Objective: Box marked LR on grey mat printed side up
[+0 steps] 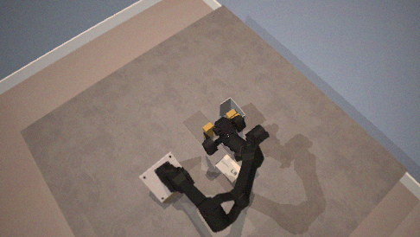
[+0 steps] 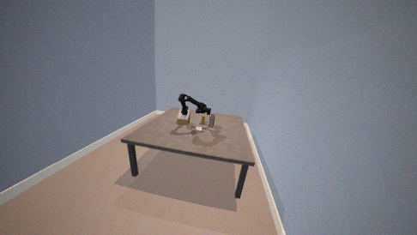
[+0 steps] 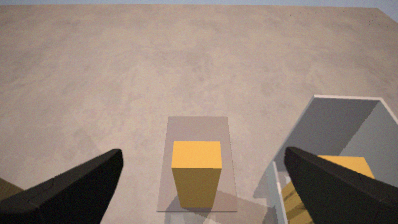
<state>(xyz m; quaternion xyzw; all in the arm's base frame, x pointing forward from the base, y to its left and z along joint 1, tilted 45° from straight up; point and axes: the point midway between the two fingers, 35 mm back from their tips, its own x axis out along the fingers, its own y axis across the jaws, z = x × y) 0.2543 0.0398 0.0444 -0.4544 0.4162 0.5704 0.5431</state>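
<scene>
The grey mat lies 17 cm below my gripper tip and 8 cm to the left of it.
</scene>
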